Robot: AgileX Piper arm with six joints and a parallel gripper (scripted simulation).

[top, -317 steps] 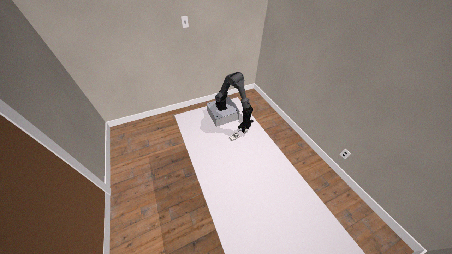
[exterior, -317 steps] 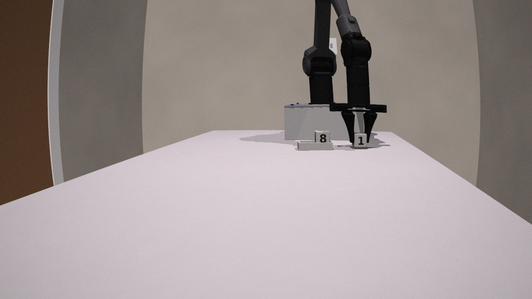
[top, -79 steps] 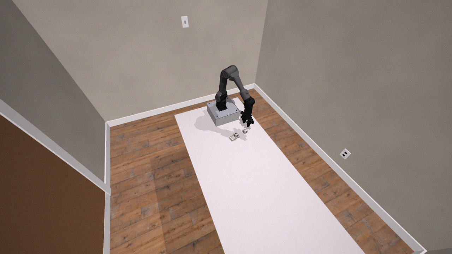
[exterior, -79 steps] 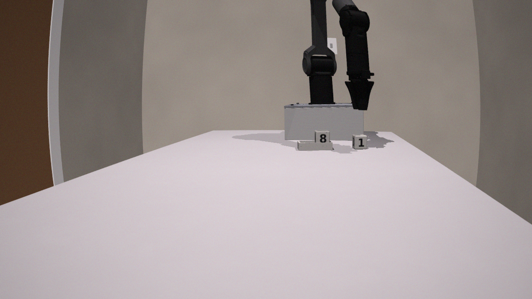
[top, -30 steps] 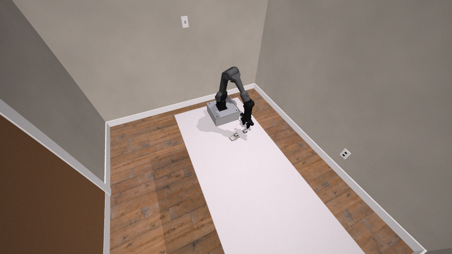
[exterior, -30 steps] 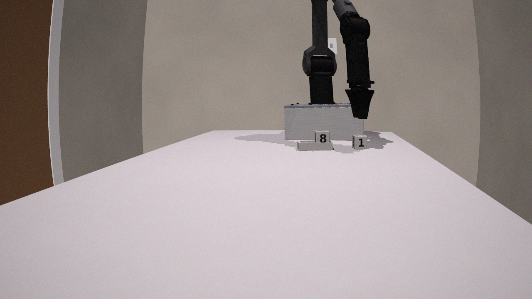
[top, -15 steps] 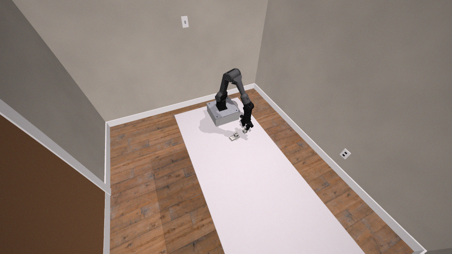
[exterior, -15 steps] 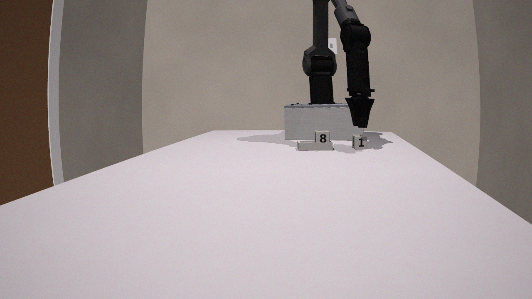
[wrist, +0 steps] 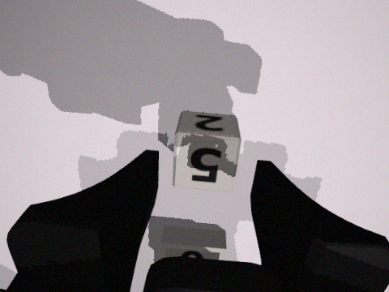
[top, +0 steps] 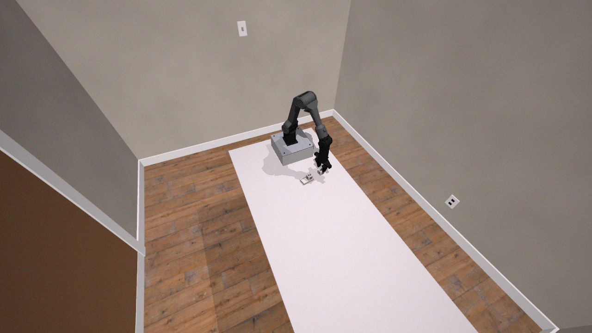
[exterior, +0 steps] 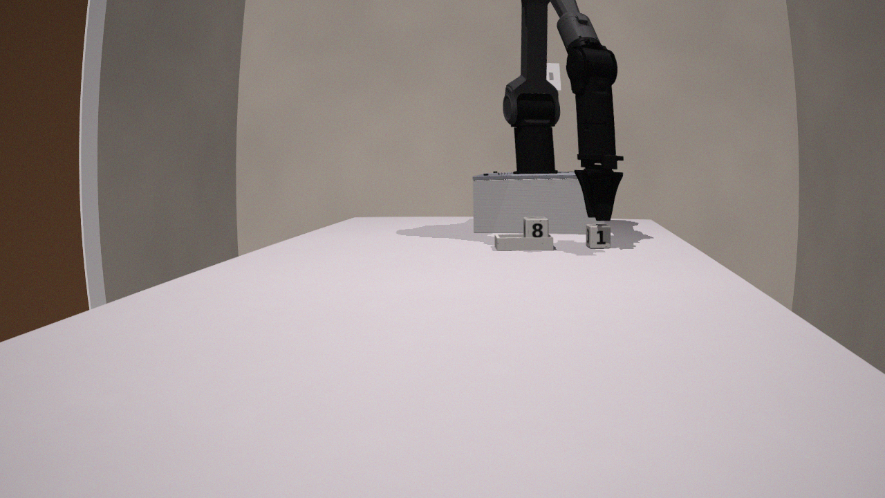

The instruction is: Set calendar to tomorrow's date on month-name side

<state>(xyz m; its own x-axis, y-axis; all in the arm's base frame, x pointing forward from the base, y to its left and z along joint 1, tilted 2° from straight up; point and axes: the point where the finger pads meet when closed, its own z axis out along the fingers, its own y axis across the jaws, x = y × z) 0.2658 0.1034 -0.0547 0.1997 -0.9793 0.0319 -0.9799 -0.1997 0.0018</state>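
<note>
The grey calendar tray is 2 cm ahead of my hand, 11 cm to the right of it and 4 cm below it.
</note>
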